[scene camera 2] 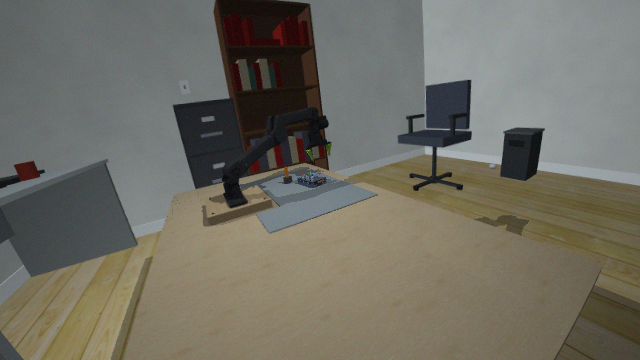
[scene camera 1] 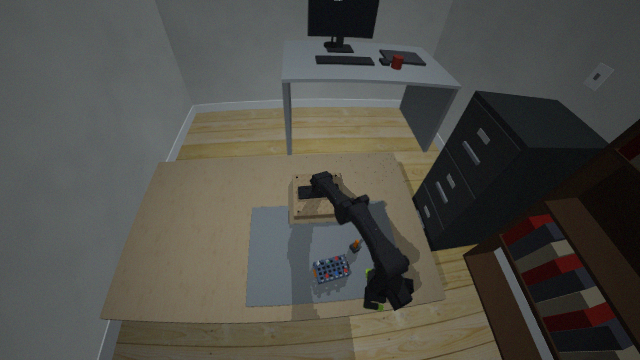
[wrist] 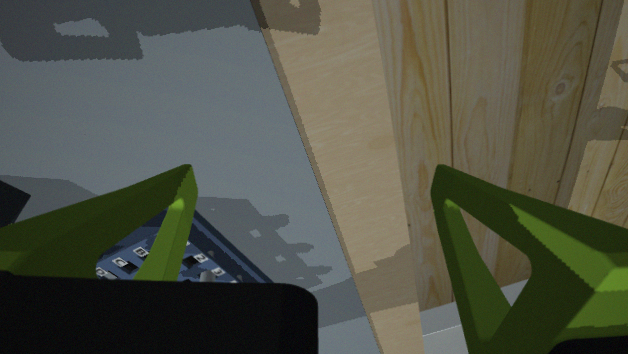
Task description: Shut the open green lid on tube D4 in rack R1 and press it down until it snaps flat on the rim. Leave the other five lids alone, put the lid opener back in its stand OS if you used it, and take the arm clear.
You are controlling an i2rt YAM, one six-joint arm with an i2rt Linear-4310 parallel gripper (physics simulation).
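Seen in the pictures: gripper, between the fingertips: (scene camera 2: 321, 158) (scene camera 1: 368, 295) (wrist: 314, 178); arm's base, origin of its link: (scene camera 2: 234, 198) (scene camera 1: 318, 191).
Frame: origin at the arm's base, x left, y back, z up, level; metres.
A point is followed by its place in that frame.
Observation:
Rack R1 (scene camera 1: 334, 280) (scene camera 2: 312, 182) @(z -0.006, x -0.061, y -0.347 m) (wrist: 227, 252) @(z -0.024, x 0.012, y -0.415 m) is a small blue tube rack with coloured lids, standing on the grey mat (scene camera 1: 275, 270) @(z -0.032, x -0.222, y -0.354 m) (scene camera 2: 315, 210) @(z -0.032, x -0.289, y -0.229 m) (wrist: 150, 115) @(z -0.032, x 0.133, y -0.426 m). The green lid on D4 is too small to make out in the scene views; in the wrist view the finger and gripper body hide much of the rack. The orange lid opener (scene camera 1: 356, 243) @(z 0.037, x 0.116, y -0.298 m) (scene camera 2: 286, 172) @(z 0.025, x 0.114, y -0.293 m) stands upright in its dark stand OS (scene camera 1: 354, 249) @(z -0.002, x 0.113, y -0.309 m) (scene camera 2: 287, 180) @(z -0.015, x 0.102, y -0.286 m). My gripper (scene camera 1: 374, 291) @(z 0.050, x 0.115, y -0.511 m) (scene camera 2: 320, 156) @(z 0.050, x 0.115, y -0.511 m) (wrist: 314, 178) @(z 0.050, x 0.115, y -0.511 m) is open and empty, raised above the table's edge, to the right of the rack in scene camera 1.
The arm's wooden base (scene camera 1: 315, 212) @(z 0.001, x -0.029, y -0.113 m) (scene camera 2: 240, 212) @(z -0.018, x -0.125, y 0.006 m) stands behind the mat on the wooden table top (scene camera 1: 190, 240) @(z -0.035, x -0.611, y -0.194 m) (scene camera 2: 350, 280) @(z -0.035, x -0.643, y -0.112 m) (wrist: 345, 150) @(z -0.035, x 0.060, y -0.528 m). A dark filing cabinet (scene camera 1: 462, 165) (scene camera 2: 205, 130) and a brown bookshelf (scene camera 2: 270, 47) stand beyond the table. In the wrist view, floorboards (wrist: 480, 100) show past the table's edge.

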